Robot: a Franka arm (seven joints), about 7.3 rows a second.
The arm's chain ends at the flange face. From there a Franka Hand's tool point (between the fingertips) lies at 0.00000 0.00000 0.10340 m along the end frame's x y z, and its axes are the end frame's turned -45 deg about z.
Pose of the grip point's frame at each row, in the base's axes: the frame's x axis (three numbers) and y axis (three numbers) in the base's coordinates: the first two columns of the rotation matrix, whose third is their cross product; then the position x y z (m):
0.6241, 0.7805, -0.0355, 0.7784, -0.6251, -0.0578, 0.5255, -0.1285, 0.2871
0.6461, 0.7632, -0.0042, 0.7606, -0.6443, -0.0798, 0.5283, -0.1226, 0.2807
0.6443, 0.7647, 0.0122, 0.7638, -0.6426, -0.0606, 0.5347, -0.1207, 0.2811
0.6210, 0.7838, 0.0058, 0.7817, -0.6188, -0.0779, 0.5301, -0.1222, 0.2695
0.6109, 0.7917, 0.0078, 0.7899, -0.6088, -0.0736, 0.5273, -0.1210, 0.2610
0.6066, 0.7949, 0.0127, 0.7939, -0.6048, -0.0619, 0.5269, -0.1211, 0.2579
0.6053, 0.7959, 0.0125, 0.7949, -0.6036, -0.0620, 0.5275, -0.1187, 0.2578
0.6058, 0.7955, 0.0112, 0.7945, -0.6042, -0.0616, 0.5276, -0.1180, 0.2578
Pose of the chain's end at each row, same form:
0.9917, 0.1099, -0.0660, 0.1091, -0.9939, -0.0158, 0.5325, -0.1294, 0.3903
0.9947, 0.0841, -0.0594, 0.0810, -0.9953, -0.0535, 0.5349, -0.1276, 0.3838
0.9957, 0.0863, -0.0342, 0.0845, -0.9951, -0.0515, 0.5387, -0.1257, 0.3843
0.9919, 0.1167, -0.0510, 0.1136, -0.9918, -0.0592, 0.5360, -0.1277, 0.3726
0.9905, 0.1293, -0.0465, 0.1266, -0.9903, -0.0576, 0.5328, -0.1263, 0.3641
0.9903, 0.1344, -0.0348, 0.1324, -0.9897, -0.0528, 0.5312, -0.1260, 0.3611
0.9901, 0.1360, -0.0350, 0.1341, -0.9896, -0.0527, 0.5318, -0.1236, 0.3610
0.9902, 0.1353, -0.0356, 0.1334, -0.9897, -0.0515, 0.5320, -0.1228, 0.3610

